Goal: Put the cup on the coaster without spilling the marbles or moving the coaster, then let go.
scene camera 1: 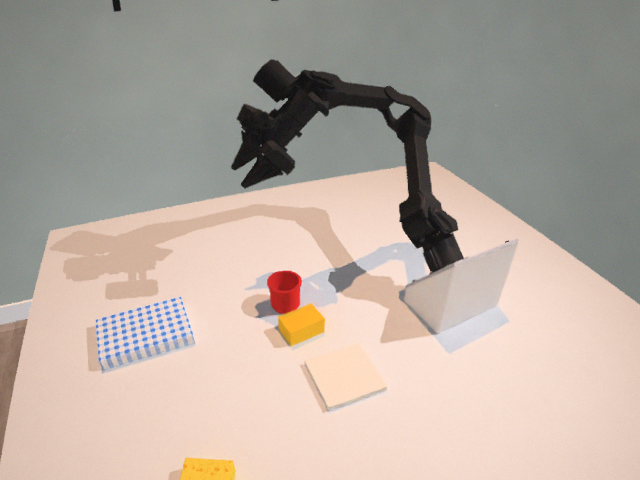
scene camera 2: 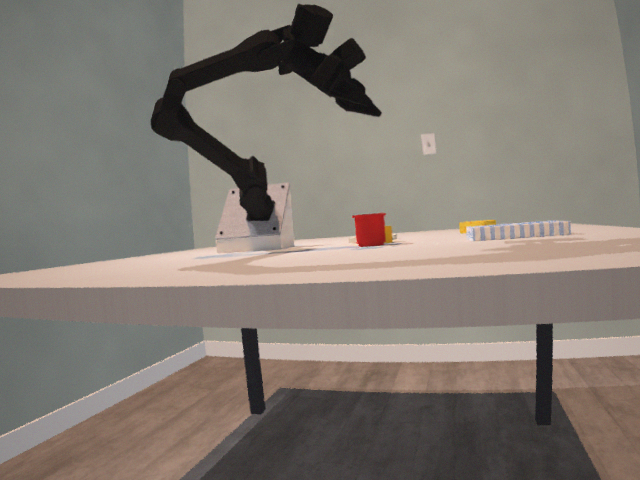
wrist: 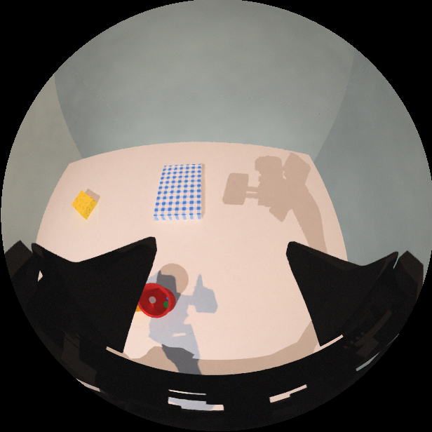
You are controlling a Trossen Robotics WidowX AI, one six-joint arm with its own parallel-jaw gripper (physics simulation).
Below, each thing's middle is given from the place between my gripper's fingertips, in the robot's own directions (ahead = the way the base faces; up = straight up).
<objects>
The red cup (scene camera 1: 284, 286) lies 220 mm below my hand, 110 mm to the left of it and 50 mm behind it. From my hand the other things lie so: orange block (scene camera 1: 306, 322) (230 mm below, 200 mm to the left, 50 mm behind); then blue-checked slab (scene camera 1: 150, 330) (240 mm below, 240 mm ahead, 100 mm to the left).
</objects>
